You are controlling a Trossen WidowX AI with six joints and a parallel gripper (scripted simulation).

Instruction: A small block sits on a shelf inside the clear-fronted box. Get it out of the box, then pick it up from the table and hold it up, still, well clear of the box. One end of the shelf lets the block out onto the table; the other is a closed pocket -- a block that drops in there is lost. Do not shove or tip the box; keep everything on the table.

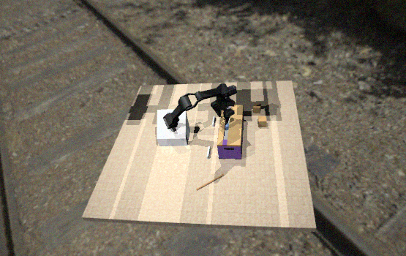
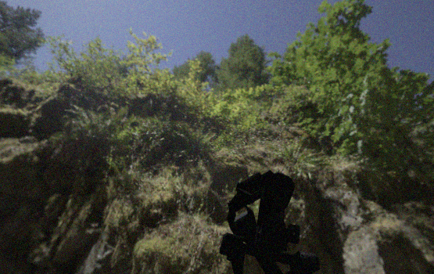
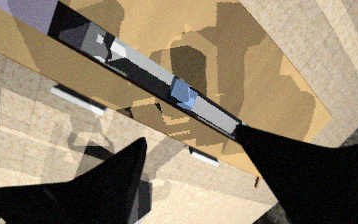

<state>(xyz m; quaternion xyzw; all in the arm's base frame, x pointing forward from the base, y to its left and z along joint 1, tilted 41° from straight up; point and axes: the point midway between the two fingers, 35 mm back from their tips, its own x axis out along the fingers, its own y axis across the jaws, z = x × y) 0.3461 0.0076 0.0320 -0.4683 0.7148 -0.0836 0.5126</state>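
Right now my gripper tip is 100 mm above the box, 10 mm to the left of it and 10 mm short of it. Round my gripper tip: thin wooden stick: 380 mm to the right, 150 mm below, 100 mm behind.
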